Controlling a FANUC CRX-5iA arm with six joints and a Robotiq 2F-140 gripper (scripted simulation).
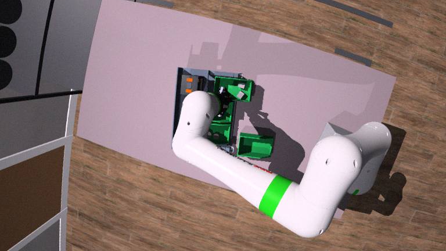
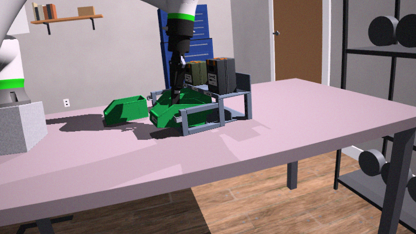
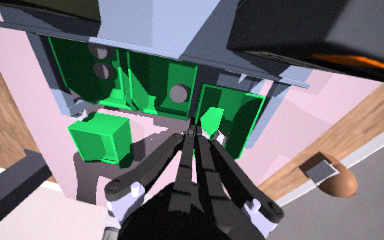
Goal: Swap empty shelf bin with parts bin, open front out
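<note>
My hand is 3 cm short of the round part, 5 cm to the right of it and 8 cm above it. Round my hand: grey shelf 8 cm ahead, 8 cm to the left, 3 cm below; dark grey box 17 cm ahead, 2 cm to the right, 7 cm above.
</note>
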